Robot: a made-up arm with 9 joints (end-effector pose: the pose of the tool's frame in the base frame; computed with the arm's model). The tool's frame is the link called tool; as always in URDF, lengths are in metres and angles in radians. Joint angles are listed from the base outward.
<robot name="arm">
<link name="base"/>
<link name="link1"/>
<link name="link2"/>
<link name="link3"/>
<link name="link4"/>
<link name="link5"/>
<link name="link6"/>
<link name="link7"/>
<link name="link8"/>
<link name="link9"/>
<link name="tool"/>
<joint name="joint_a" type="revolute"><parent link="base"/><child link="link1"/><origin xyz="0 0 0.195"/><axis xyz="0 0 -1"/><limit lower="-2.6" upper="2.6" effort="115" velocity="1.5"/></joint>
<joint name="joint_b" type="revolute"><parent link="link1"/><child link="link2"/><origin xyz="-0.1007 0.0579 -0.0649"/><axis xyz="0 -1 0"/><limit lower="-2.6" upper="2.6" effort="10" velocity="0.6"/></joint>
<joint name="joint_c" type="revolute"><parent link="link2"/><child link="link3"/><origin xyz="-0.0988 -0.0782 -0.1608"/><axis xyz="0 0 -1"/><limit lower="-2.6" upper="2.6" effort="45" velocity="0.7"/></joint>
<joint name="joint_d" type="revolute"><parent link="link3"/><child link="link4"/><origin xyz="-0.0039 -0.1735 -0.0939"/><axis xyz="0 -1 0"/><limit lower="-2.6" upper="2.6" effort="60" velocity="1.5"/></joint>
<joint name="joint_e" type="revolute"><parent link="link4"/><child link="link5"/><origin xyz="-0.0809 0.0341 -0.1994"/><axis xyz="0 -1 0"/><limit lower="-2.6" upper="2.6" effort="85" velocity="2.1"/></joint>
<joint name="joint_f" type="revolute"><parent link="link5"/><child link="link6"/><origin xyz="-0.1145 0.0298 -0.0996"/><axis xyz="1 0 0"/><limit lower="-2.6" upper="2.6" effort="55" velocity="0.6"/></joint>
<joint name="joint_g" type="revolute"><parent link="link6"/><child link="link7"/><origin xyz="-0.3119 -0.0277 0.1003"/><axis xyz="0 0 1"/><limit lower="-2.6" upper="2.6" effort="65" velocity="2.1"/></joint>
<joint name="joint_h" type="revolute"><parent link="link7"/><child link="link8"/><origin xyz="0.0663 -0.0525 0.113"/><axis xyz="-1 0 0"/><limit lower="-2.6" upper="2.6" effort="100" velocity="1.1"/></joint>
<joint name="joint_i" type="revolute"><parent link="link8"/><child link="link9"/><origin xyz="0.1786 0.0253 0.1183"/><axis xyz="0 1 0"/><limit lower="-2.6" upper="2.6" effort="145" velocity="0.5"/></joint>
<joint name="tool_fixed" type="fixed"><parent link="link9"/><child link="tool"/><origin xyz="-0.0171 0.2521 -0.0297"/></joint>
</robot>
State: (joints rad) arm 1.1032 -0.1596 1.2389 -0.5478 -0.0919 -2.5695 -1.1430 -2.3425 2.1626
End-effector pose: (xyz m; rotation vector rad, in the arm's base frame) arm 0.7066 0.4874 0.0163 1.5109 1.7303 -0.8407
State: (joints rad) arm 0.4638 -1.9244 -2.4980 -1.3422 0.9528 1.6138 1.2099 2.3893 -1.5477
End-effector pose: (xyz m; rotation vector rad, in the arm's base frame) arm -0.3153 -0.0300 -0.0313 1.5077 -1.2808 -1.1502
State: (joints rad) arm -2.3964 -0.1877 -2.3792 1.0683 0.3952 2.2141 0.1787 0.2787 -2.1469
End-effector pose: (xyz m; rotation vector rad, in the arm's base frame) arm -0.2133 -0.3793 -0.5014 -0.5889 2.2981 -0.0980
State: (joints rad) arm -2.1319 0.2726 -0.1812 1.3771 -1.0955 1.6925 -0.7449 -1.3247 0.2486
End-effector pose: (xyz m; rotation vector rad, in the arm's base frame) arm 0.4445 0.4140 -0.6791 1.0933 2.9101 0.2993
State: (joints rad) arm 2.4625 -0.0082 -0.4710 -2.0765 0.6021 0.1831 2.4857 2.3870 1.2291
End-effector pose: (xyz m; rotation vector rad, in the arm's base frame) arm 0.3885 0.3662 0.5227 -0.3928 0.3952 -1.3265
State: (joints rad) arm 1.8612 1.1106 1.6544 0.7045 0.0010 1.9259 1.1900 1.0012 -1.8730
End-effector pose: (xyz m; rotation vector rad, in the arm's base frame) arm 0.3089 -0.4535 -0.4415 1.6340 -0.0394 -1.2640
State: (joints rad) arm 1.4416 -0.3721 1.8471 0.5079 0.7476 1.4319 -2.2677 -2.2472 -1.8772
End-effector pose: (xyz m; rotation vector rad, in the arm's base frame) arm 0.1195 1.0732 -0.8946 0.1119 0.4961 -0.8113
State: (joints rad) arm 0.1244 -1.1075 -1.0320 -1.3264 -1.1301 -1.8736 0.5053 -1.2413 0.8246
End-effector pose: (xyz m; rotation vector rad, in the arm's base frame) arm -0.2382 0.0087 0.6598 1.0954 -0.9293 -0.9075
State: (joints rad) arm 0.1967 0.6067 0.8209 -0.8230 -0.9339 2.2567 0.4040 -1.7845 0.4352
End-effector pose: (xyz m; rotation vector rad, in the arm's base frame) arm -0.6764 0.3443 -0.4243 -1.4299 1.5359 0.1369
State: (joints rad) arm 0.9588 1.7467 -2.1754 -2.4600 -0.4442 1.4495 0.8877 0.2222 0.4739
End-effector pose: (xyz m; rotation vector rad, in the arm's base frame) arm 0.4710 0.2535 0.0693 -0.5073 0.6331 -1.6374
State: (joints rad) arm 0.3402 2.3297 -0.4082 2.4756 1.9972 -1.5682 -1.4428 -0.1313 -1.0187
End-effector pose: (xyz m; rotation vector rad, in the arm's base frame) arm -0.0819 0.3895 0.2534 2.3533 1.6847 0.5265
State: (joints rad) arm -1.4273 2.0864 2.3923 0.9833 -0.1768 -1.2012 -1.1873 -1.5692 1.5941
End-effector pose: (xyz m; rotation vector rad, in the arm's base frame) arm -0.1172 0.1946 0.7819 2.1300 0.1777 -0.9698
